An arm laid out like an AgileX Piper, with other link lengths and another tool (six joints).
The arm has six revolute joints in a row. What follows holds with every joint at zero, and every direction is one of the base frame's. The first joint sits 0.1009 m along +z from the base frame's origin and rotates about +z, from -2.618 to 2.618 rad. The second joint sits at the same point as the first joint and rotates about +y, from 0 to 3.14 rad. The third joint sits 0.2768 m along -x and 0.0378 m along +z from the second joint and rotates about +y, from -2.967 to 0 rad. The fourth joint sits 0.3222 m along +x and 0.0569 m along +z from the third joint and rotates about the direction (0.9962, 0, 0.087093), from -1.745 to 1.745 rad. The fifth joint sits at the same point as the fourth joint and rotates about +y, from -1.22 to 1.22 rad. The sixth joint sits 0.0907 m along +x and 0.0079 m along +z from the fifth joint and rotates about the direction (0.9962, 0, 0.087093), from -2.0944 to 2.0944 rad. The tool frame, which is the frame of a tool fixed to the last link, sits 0.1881 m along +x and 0.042 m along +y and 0.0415 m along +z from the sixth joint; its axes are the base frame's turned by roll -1.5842, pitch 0.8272 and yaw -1.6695 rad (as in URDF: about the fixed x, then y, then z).
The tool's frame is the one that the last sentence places.
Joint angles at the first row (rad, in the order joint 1, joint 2, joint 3, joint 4, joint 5, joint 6):
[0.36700 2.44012 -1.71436 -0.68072 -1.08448 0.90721]
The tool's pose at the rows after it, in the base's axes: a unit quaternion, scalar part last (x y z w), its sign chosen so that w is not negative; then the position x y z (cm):
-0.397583 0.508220 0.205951 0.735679 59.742 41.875 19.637
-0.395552 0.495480 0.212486 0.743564 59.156 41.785 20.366
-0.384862 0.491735 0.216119 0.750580 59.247 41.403 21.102
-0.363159 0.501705 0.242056 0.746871 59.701 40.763 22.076
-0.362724 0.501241 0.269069 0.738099 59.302 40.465 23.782
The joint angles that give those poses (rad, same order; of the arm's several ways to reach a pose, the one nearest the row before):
[0.36700 2.44011 -1.71638 -0.67873 -1.09586 0.89904]
[0.36699 2.44013 -1.71638 -0.67636 -1.12873 0.89664]
[0.36701 2.44011 -1.71863 -0.65472 -1.14406 0.89663]
[0.36486 2.43386 -1.72013 -0.63766 -1.14629 0.96245]
[0.35431 2.40413 -1.72013 -0.68033 -1.14629 1.04898]

